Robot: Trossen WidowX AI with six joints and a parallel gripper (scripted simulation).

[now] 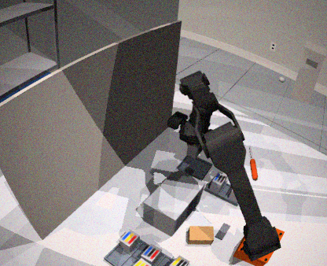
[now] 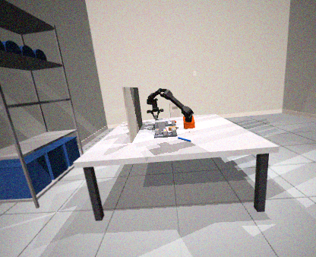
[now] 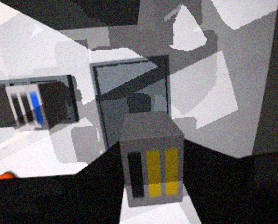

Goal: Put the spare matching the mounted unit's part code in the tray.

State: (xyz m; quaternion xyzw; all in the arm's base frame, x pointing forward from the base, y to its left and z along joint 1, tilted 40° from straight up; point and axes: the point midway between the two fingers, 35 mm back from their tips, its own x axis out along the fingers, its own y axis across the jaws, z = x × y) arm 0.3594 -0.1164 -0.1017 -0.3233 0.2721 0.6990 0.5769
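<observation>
Now: the square grey tray 90 mm below my gripper tip and 10 mm behind it. From my gripper tip the other things lie so: mounted unit (190 mm to the left, 70 mm behind, 40 mm below); then cardboard box (200 mm to the left, 190 mm behind, 70 mm below); then tall grey panel (210 mm to the left, 170 mm ahead, 140 mm above).
</observation>
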